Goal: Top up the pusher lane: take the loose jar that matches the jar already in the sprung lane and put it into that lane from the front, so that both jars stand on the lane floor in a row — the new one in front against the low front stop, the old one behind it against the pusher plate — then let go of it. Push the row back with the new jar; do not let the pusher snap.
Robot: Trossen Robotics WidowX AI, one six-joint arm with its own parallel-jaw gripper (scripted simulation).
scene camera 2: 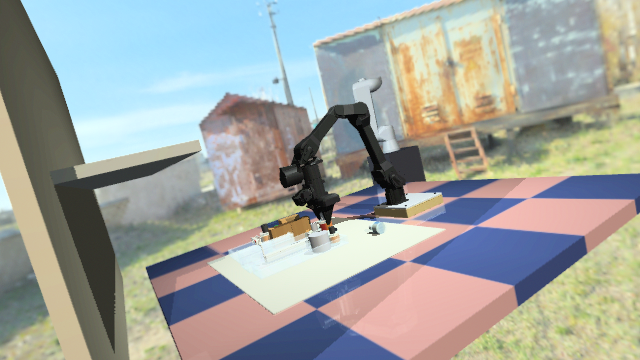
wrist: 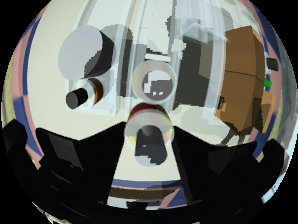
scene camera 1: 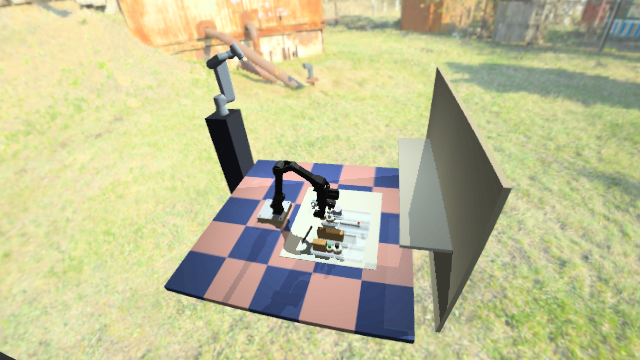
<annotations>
same spot on shelf wall: (scene camera 1: 474, 188) = (scene camera 2: 63, 101)
</annotations>
